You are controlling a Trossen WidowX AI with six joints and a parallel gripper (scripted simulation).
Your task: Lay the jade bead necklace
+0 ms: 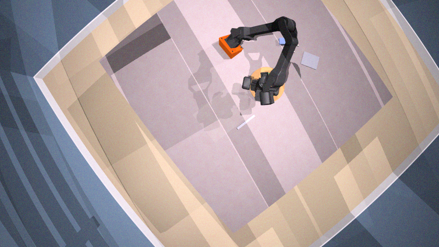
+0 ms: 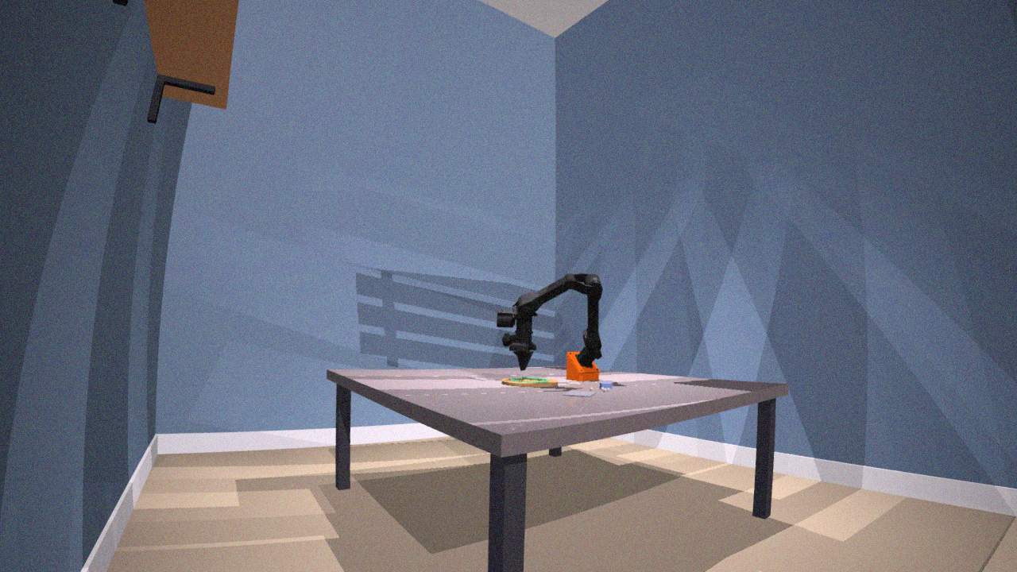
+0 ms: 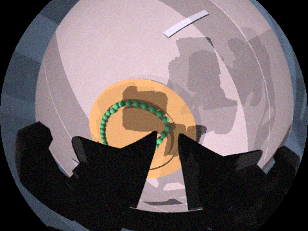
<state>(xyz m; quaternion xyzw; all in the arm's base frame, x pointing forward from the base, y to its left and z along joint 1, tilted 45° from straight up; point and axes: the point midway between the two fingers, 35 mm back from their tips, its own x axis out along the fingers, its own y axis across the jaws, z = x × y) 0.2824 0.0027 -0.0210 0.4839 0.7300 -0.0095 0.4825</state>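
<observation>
My gripper tip is now 60 mm to the right of the round tan bead board, 30 mm above it and 10 mm short of it. The rest, counted from my gripper tip: white strip 150 mm to the right, 110 mm ahead, 40 mm below; then pale square sheet 360 mm to the left, 40 mm below, 30 mm ahead; then blue cube 280 mm to the left, 150 mm behind, 40 mm below.
</observation>
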